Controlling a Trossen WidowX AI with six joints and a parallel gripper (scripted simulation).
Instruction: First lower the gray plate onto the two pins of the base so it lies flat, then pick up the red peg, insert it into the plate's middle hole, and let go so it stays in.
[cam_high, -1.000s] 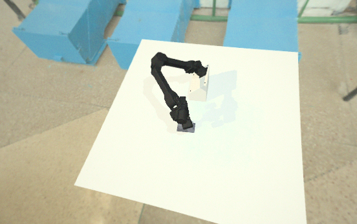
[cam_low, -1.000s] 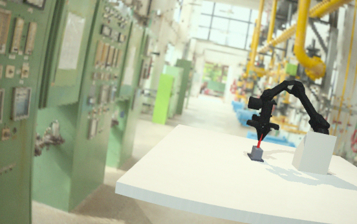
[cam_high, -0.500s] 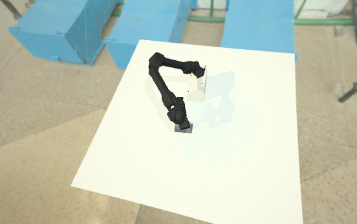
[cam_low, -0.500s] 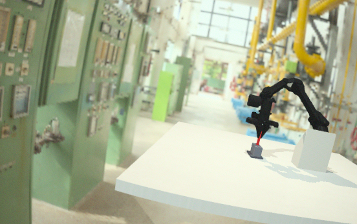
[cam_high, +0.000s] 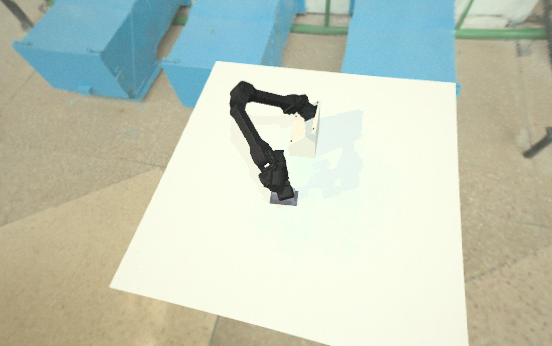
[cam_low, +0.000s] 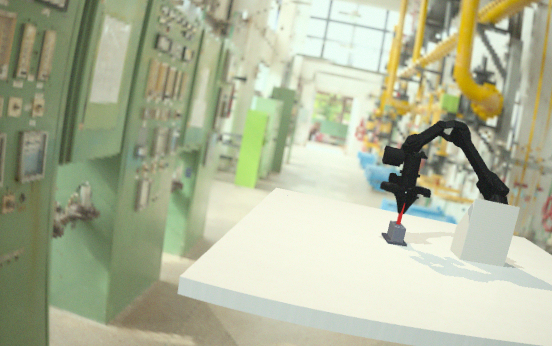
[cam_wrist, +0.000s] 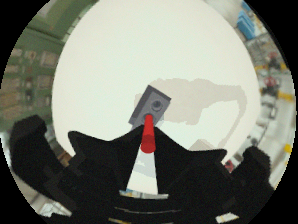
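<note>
The red peg is 10 mm below my gripper tip. Also, from my gripper tip: dark base: 90 mm below; then gray plate: 50 mm below.
</note>
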